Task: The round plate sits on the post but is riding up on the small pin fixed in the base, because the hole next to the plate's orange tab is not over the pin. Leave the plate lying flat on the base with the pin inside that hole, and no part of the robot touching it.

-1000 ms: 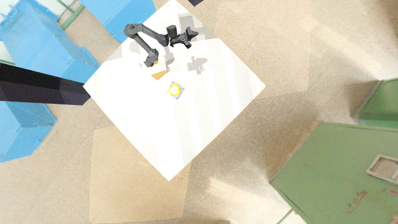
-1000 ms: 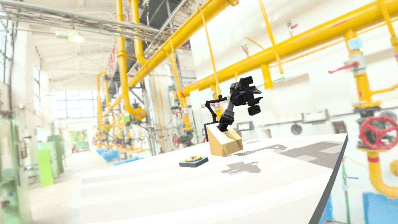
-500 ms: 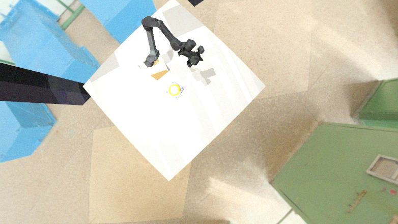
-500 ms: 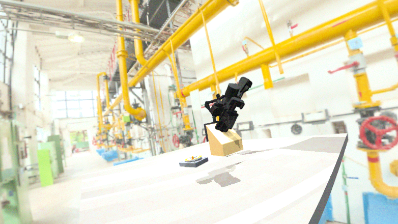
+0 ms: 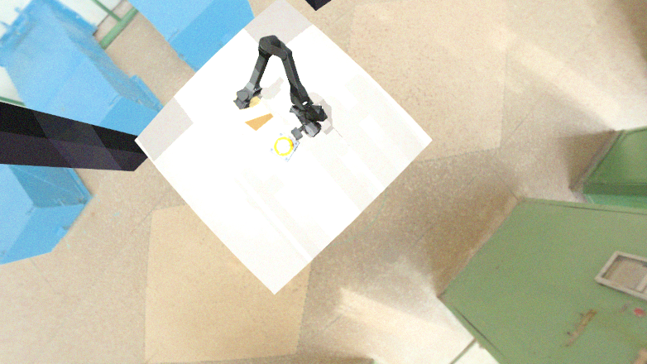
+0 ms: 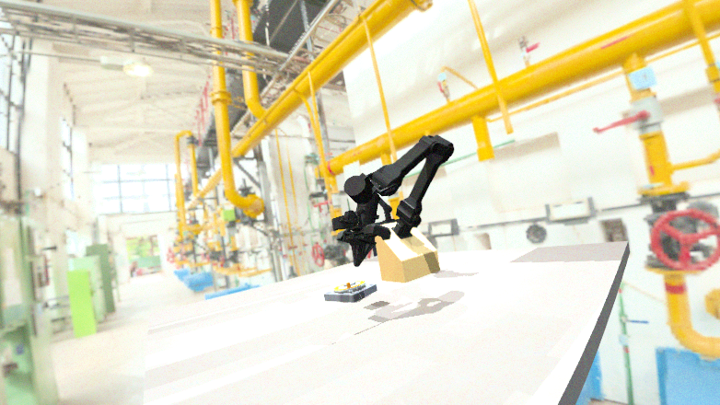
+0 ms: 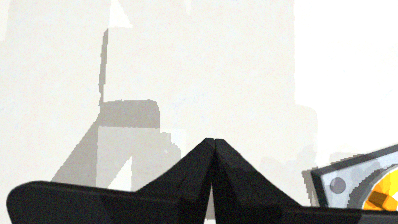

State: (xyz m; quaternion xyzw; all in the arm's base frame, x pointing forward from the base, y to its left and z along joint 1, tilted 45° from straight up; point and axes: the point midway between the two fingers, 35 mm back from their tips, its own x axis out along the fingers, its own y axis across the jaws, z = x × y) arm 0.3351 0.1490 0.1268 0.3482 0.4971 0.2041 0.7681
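The base lies 17 cm to the right of my gripper tip, 9 cm below it and 7 cm behind it.
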